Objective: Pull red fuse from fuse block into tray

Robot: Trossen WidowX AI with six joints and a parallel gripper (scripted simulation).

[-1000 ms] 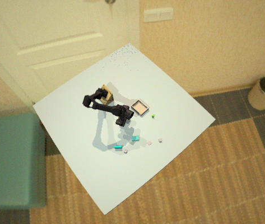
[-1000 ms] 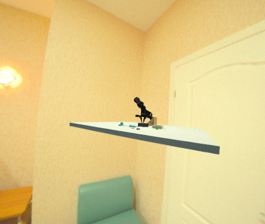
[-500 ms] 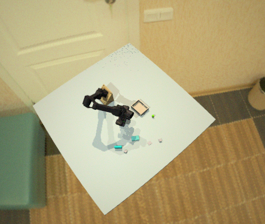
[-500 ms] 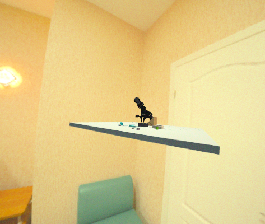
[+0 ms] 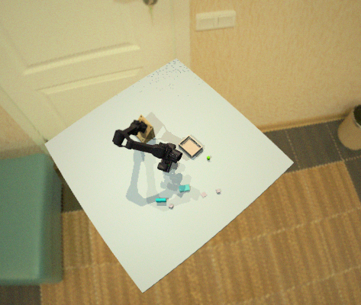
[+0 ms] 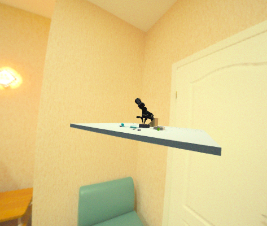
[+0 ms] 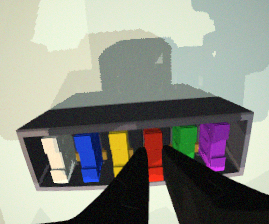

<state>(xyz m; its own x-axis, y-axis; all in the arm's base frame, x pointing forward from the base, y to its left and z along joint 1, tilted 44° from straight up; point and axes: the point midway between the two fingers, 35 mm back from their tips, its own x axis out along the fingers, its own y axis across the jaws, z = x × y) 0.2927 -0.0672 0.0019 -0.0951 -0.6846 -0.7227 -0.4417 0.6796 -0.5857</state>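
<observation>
Now: the green fuse 2 cm to the right of my gripper tip, 1 cm below it and 1 cm ahead of it. From my gripper tip the other things lie so: red fuse 1 cm below; then tray 20 cm to the left, 3 cm below, 2 cm ahead.
</observation>
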